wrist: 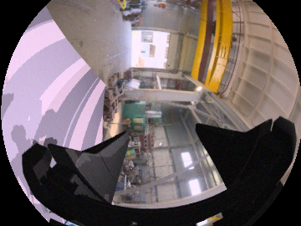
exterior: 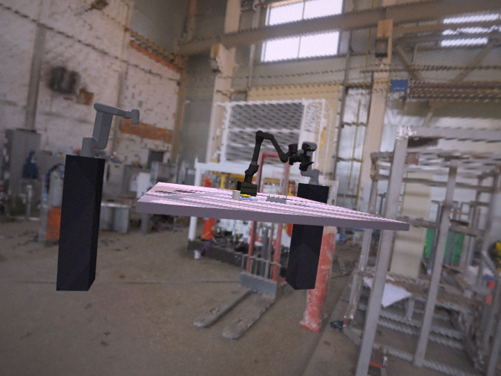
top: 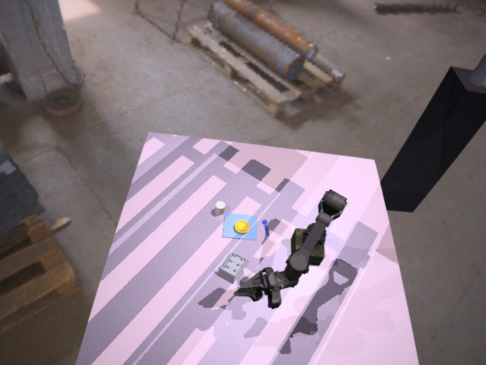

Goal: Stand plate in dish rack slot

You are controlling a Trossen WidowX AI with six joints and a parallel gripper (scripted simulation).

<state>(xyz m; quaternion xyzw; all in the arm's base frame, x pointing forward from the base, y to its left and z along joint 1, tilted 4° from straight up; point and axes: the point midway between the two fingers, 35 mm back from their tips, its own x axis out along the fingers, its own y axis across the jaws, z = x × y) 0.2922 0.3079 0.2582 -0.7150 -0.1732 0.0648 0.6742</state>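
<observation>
Right now the yellow plate is 40 mm behind my gripper tip, 440 mm to the right of it and 310 mm below it. From my gripper tip the other things lie so: white cup 70 mm ahead, 520 mm to the right, 300 mm below; then grey dish rack 230 mm to the right, 300 mm below; then blue spoon 150 mm behind, 460 mm to the right, 320 mm below.
</observation>
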